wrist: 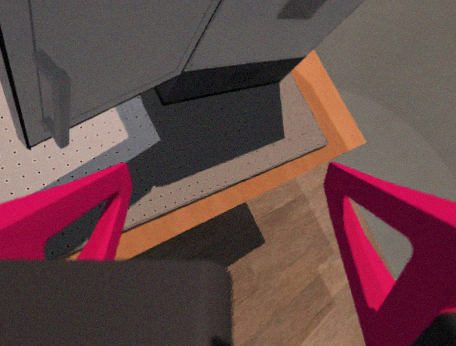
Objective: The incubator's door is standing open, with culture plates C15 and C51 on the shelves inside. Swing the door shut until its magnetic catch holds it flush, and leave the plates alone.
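Places are measured from the arm's base along level axes (x left, y back, z up), in millimetres.
Where they show: gripper, fingertip midpoint: (227, 173).
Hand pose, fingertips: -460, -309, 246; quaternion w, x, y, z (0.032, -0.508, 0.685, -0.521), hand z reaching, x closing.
After its pixels a point has its place, as x, y, z.
The incubator (260, 42) {-188, -768, -18} is a dark grey box at the top of the wrist view. Its door (120, 45) {-236, -390, 66} stands out at an angle from the near vertical edge of the box, outer face towards the camera. A grey bar handle (62, 107) {-300, -297, 57} is on the door's far left part. The door hides the opening and the shelves; plates C15 and C51 do not show. My gripper (227, 173) {-459, -309, 246} is open and empty, its magenta fingers wide apart, nearer the camera than the door and below it in the view. Neither finger is seen touching the door or handle.
A perforated light board (300, 112) {-327, -1067, -231} with an orange wooden rim (340, 120) {-415, -1293, -244} lies under the incubator. Dark shadows fall across the board. Brown wood planks (295, 250) show beyond the rim, and a grey-green surface (410, 65) is at the right.
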